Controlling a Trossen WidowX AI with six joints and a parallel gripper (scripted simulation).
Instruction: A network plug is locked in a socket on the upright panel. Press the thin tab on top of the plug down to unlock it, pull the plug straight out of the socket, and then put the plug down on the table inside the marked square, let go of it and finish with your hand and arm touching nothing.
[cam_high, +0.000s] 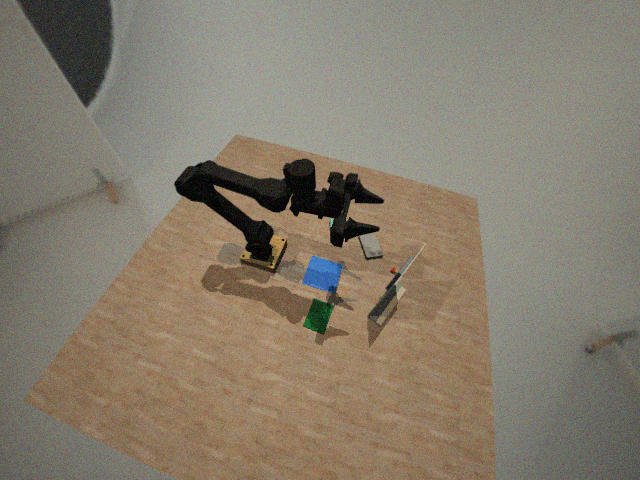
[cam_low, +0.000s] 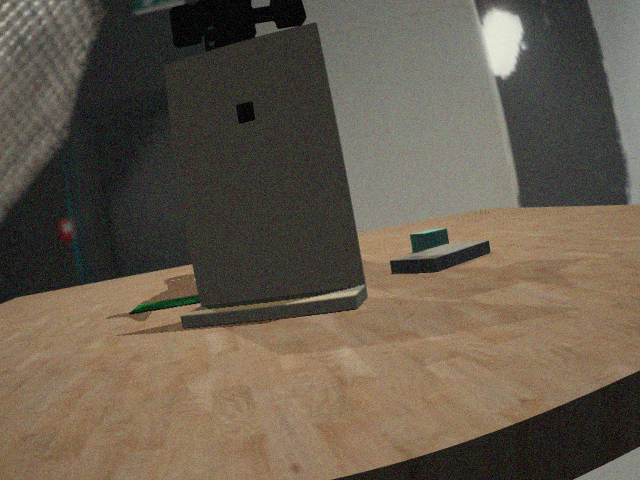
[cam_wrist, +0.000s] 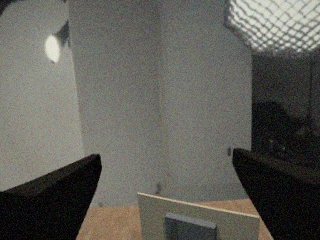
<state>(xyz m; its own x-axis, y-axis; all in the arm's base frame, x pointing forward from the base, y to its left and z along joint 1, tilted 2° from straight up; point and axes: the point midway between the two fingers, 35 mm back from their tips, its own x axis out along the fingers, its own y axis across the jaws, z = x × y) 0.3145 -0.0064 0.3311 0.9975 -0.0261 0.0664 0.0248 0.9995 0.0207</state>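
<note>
Right now my gripper tip is 19 cm above the red plug, 10 cm short of it and 3 cm to the left of it. Also, from my gripper tip: upright panel 26 cm below, 12 cm ahead, 4 cm to the right; then flat grey slab 37 cm below, 17 cm to the left, 5 cm ahead; then blue square 38 cm below, 10 cm behind.
</note>
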